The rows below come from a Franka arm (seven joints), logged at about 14 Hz.
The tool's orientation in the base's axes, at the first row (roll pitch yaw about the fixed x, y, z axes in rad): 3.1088, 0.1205, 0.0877
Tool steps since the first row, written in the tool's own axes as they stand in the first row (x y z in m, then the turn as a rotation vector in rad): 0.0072, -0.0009, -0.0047, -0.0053, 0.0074, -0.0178; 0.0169, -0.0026, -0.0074, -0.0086, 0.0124, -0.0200; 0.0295, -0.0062, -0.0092, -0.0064, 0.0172, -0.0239; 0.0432, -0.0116, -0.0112, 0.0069, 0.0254, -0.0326; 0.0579, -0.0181, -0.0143, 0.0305, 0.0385, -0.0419
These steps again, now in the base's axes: 0.0076, 0.0017, 0.0038, -0.0025, -0.0071, 0.0185; 0.0173, 0.0044, 0.0052, -0.0050, -0.0122, 0.0213; 0.0297, 0.0091, 0.0054, -0.0020, -0.0166, 0.0250; 0.0430, 0.0158, 0.0055, 0.0130, -0.0233, 0.0323; 0.0573, 0.0237, 0.0066, 0.0386, -0.0339, 0.0392
